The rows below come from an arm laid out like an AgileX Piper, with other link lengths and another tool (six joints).
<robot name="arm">
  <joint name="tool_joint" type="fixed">
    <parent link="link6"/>
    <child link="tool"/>
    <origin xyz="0.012 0.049 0.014" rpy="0.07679 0 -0.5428"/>
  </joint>
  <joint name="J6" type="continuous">
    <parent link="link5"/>
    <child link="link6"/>
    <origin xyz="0 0.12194 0" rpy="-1.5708 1.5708 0"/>
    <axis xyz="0 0 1"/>
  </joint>
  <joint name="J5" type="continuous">
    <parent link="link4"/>
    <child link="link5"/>
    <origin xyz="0 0 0" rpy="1.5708 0 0"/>
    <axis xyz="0 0 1"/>
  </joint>
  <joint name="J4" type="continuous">
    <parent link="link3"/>
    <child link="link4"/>
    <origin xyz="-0.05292 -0.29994 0" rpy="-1.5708 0 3.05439"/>
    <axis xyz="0 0 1"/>
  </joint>
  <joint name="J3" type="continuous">
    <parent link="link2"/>
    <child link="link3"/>
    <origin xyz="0.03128 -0.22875 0" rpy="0 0 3.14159"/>
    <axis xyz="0 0 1"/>
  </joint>
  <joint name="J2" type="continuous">
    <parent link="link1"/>
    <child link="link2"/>
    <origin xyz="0 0 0" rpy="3.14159 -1.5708 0"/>
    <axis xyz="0 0 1"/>
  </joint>
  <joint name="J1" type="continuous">
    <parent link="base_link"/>
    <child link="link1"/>
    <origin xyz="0 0 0.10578" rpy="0 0 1.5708"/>
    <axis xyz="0 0 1"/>
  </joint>
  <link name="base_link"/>
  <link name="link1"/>
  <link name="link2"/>
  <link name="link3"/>
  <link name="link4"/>
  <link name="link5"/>
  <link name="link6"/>
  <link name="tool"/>
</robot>
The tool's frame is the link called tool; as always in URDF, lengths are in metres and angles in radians. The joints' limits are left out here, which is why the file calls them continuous.
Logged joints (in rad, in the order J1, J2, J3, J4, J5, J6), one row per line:
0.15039, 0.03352, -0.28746, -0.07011, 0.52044, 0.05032
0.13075, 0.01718, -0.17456, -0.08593, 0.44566, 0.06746
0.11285, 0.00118, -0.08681, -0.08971, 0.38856, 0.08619
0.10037, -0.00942, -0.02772, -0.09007, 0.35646, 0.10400
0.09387, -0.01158, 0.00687, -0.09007, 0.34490, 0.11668
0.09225, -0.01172, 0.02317, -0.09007, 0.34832, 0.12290
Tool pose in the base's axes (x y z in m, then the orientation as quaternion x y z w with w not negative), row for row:
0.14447, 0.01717, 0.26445, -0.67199, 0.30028, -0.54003, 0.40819
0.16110, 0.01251, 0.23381, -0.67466, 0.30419, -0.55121, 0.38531
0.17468, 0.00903, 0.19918, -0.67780, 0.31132, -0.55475, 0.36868
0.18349, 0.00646, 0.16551, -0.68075, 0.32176, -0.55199, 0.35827
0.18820, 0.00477, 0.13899, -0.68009, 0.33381, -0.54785, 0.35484
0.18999, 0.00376, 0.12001, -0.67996, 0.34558, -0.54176, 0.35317
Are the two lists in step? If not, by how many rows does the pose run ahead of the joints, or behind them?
The pose runs 2 rows behind the joints: the pose in row i belongs to the joints in row i - 2.
